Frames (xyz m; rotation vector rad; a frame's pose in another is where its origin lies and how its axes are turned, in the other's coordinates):
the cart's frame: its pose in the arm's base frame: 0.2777 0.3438 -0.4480 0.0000 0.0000 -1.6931
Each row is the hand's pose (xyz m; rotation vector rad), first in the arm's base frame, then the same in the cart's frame.
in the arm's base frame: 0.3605 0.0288 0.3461 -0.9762 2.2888 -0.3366
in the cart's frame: 0.3025 0.1206 0.7941 -2.3719 0.7889 0.3923
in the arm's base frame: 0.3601 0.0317 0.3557 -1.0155 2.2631 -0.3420
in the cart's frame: 0.2997 0.1199 0.8037 -2.3780 0.7420 0.3941
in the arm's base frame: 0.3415 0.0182 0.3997 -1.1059 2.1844 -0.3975
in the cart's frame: 0.3154 0.1030 0.8477 -2.3642 0.6178 0.3734
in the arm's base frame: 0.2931 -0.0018 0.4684 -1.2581 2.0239 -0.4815
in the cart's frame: 0.3411 0.0574 0.9164 -2.3252 0.3945 0.3527
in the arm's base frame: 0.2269 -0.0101 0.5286 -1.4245 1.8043 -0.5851
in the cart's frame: 0.3575 -0.0072 0.9766 -2.2481 0.1259 0.3249
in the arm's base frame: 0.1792 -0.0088 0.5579 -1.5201 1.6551 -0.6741
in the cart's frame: 0.3620 -0.0547 1.0059 -2.1781 -0.0406 0.2827
